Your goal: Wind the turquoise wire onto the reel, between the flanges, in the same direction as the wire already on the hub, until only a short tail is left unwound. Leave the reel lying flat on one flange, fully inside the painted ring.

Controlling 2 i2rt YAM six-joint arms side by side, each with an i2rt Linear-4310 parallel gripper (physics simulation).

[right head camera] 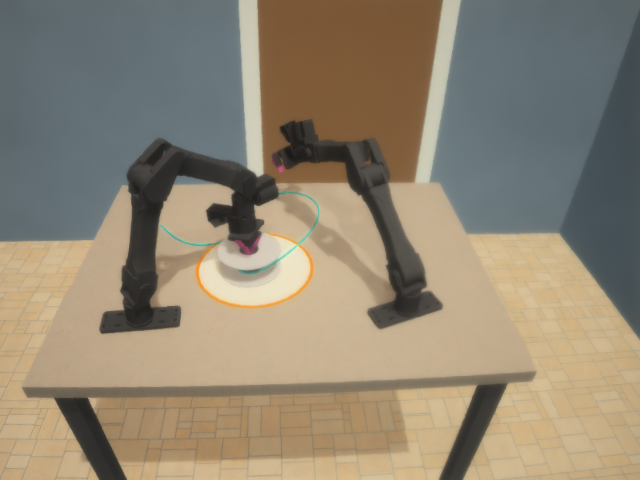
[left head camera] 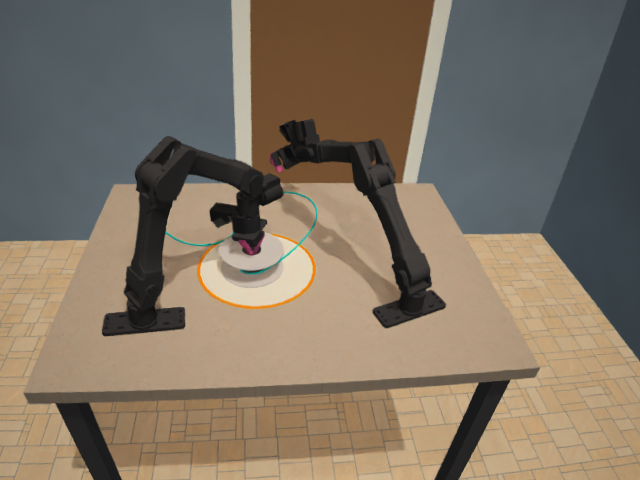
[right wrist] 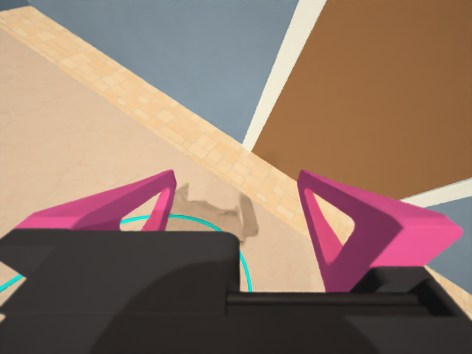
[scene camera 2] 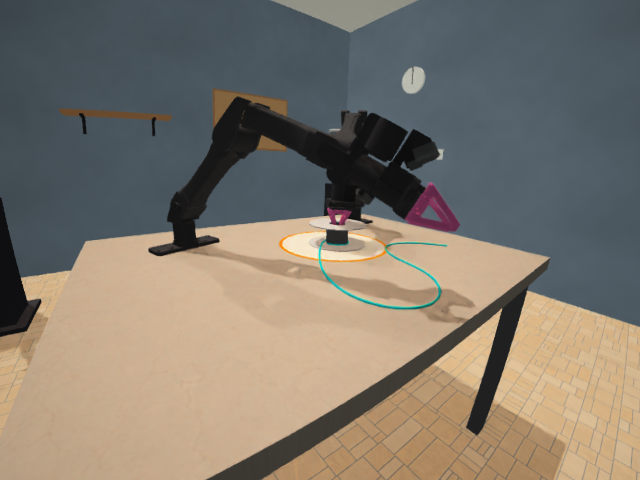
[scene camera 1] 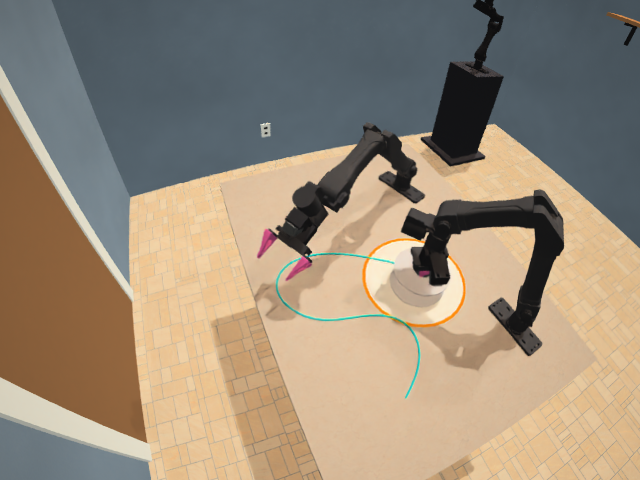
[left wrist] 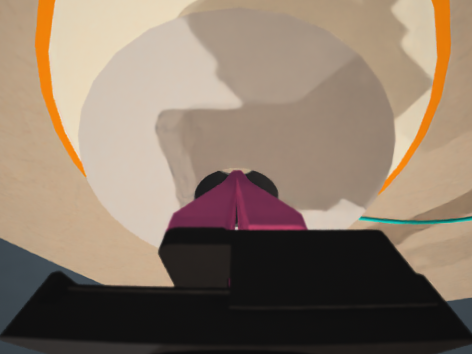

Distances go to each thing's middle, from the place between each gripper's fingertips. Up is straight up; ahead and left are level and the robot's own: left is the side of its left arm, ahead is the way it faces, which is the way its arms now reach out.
I see the reel (right head camera: 232,257) 420 mm behind my right hand, 110 mm to the left of it and 110 mm below it.
I see my left gripper right at the reel.
